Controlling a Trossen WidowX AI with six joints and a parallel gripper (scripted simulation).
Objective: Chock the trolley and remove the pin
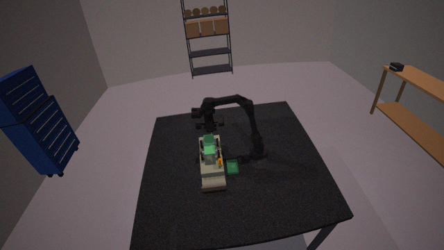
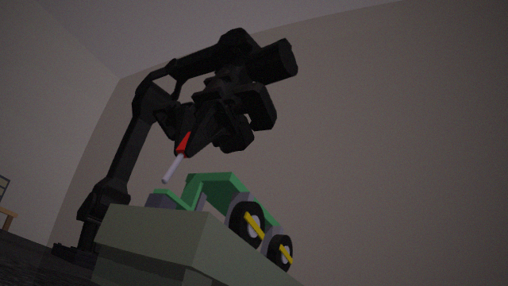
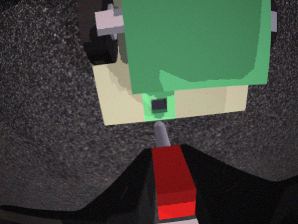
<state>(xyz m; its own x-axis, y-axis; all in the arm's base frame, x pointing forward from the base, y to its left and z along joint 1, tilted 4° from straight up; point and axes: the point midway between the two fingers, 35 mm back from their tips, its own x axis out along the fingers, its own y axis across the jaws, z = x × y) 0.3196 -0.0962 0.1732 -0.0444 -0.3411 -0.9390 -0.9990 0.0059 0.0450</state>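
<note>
The green tray lies 11 cm behind my gripper tip, 21 cm to the left of it and 18 cm below it. From my gripper tip the other things lie so: red-headed stop pin: right at my gripper tip; then green trolley: 2 cm ahead, 11 cm to the left, 6 cm below; then pale ramp: 2 cm ahead, 12 cm to the left, 13 cm below.
</note>
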